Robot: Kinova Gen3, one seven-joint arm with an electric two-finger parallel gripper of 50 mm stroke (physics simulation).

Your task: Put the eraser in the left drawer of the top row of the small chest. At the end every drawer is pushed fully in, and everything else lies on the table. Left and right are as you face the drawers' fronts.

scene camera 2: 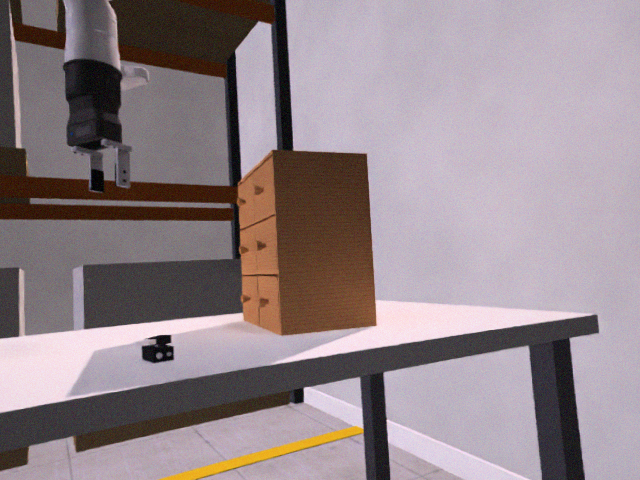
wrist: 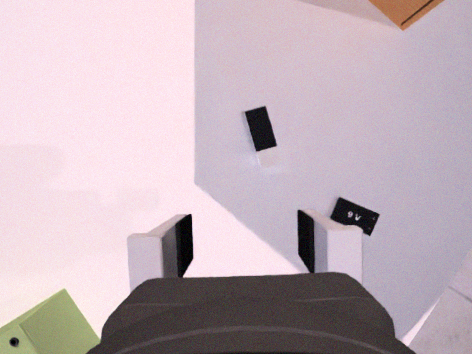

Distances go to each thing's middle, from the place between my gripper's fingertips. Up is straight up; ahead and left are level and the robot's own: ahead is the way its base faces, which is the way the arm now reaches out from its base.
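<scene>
The small wooden chest [scene camera 2: 325, 272] is 35 cm ahead of my hand, 14 cm to the left of it and 9 cm below it; going by their middles, of the things named here the chest is the farthest from my hand. I find the black 9V battery [wrist: 345, 212] 24 cm below my hand, 12 cm to the right of it and 6 cm ahead of it. As for the eraser [wrist: 258, 120], my hand is 25 cm above it, 2 cm to the right of it and 6 cm short of it.
</scene>
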